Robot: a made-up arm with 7 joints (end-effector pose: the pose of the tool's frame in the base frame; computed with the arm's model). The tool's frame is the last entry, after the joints. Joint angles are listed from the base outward.
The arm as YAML. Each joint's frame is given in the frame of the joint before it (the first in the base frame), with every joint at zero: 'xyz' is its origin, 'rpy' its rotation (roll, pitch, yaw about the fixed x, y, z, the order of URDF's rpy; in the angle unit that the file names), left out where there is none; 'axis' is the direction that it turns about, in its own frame. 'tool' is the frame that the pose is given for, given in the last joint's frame.
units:
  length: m
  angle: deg
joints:
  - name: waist
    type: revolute
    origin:
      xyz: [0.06, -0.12, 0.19]
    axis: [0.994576, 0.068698, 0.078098]
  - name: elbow
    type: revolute
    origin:
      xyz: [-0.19, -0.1, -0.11]
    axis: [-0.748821, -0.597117, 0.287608]
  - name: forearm
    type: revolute
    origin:
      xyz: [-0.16, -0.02, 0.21]
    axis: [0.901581, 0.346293, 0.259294]
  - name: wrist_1
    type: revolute
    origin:
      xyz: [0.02, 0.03, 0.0]
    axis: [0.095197, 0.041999, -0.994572]
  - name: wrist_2
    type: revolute
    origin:
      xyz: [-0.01, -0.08, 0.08]
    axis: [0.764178, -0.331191, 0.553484]
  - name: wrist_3
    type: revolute
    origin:
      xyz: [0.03, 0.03, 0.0]
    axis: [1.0, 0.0, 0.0]
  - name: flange
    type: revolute
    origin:
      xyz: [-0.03, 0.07, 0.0]
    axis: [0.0, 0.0, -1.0]
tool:
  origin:
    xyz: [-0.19, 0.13, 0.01]
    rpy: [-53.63, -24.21, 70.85]
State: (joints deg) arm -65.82 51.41 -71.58 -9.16 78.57 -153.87 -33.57
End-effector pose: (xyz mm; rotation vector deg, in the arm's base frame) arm -499.3 -165.2 345.6 53.70 -39.81 19.66
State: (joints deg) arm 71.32 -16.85 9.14 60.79 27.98 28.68 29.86
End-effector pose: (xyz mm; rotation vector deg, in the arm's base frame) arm -123.5 -609.3 280.9 62.15 4.31 -55.58
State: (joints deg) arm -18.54 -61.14 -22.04 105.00 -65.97 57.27 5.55
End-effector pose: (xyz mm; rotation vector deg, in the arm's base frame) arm 5.2 -482.1 331.2 -62.88 56.45 -93.95
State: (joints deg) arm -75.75 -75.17 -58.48 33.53 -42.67 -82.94 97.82
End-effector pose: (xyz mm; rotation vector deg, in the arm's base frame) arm -402.8 -251.3 547.4 88.16 -69.19 8.75
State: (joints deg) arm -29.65 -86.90 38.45 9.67 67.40 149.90 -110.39
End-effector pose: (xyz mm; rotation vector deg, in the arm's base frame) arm -182.8 -458.9 529.2 51.04 41.53 115.10
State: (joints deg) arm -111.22 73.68 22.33 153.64 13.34 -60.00 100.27
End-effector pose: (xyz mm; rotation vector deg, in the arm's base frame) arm -360.6 -109.3 372.2 39.80 76.60 125.18
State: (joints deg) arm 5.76 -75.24 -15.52 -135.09 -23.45 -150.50 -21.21
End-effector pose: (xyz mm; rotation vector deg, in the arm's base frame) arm 31.6 -546.7 41.4 152.64 58.50 -58.91
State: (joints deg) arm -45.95 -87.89 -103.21 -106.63 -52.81 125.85 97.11
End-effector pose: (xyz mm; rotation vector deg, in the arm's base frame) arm 72.4 -120.6 227.3 -60.04 69.09 -16.80
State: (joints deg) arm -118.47 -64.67 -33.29 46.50 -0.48 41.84 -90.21
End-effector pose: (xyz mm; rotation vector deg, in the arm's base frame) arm -316.9 143.8 212.4 -102.62 -16.51 98.03
